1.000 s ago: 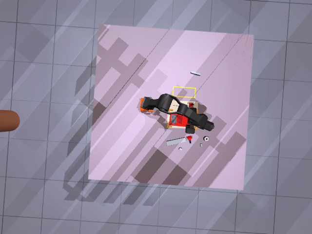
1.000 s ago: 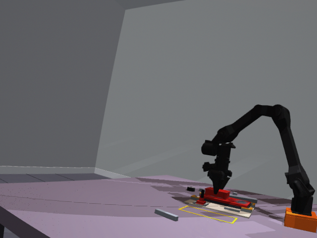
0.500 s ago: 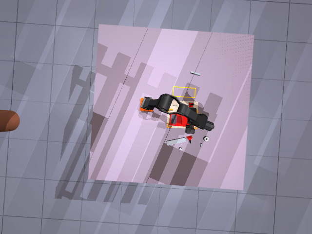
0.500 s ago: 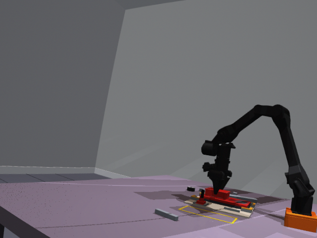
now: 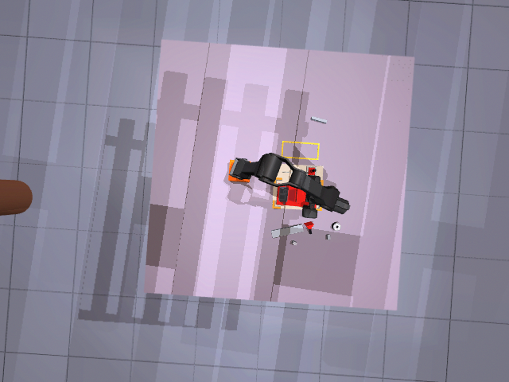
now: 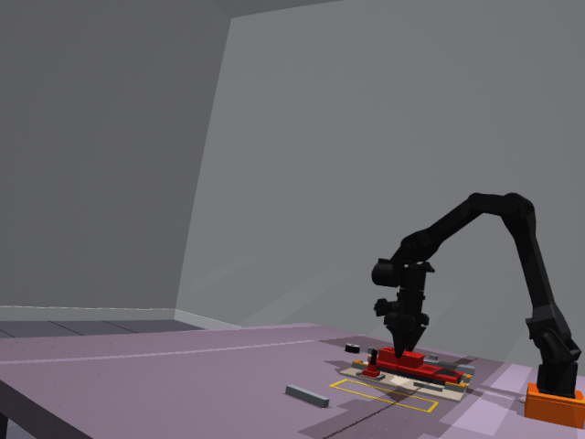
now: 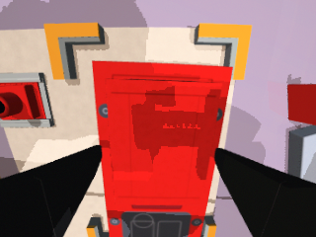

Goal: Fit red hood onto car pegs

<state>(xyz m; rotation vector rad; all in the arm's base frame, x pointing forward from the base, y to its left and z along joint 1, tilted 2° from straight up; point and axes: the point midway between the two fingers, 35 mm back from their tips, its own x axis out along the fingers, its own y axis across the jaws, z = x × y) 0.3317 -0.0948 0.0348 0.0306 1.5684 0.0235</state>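
My gripper tip is right at the car hood. Round my gripper tip: wheel: 18 cm ahead, 14 cm to the right, 3 cm below; then grey engine block: 2 cm below; then jig: 3 cm to the left, 3 cm below, 3 cm behind.
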